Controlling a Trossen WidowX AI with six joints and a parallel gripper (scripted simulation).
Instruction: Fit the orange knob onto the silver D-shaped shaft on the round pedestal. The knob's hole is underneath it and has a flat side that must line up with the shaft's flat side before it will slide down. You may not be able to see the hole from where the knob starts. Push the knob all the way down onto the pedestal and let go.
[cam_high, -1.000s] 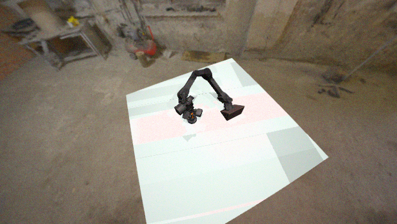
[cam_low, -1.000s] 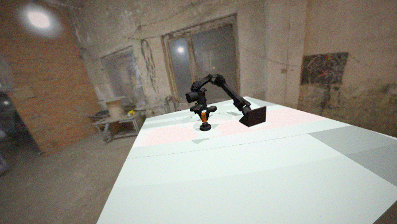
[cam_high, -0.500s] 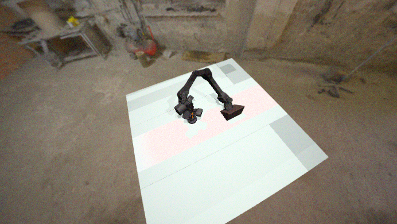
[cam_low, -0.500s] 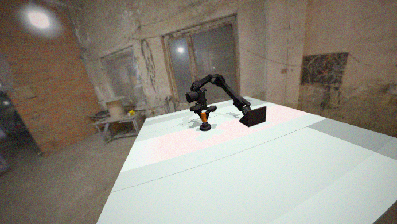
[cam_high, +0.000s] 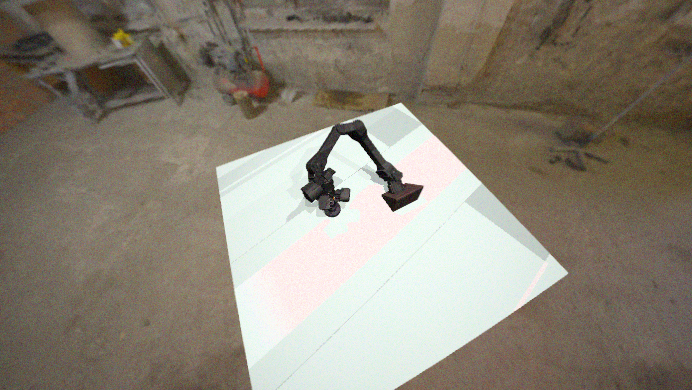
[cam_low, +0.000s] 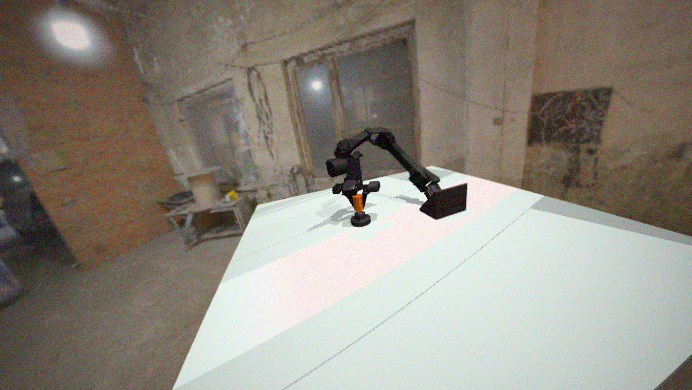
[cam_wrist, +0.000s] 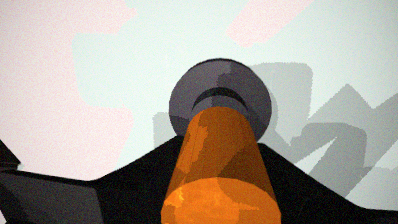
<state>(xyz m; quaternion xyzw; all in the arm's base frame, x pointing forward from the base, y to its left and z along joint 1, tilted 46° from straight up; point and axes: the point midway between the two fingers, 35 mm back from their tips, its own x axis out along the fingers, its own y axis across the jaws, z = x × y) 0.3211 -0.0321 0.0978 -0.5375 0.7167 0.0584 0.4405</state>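
Now: the orange knob 3 cm above my gripper tip. The rest, counted from my gripper tip: round pedestal: 4 cm below.
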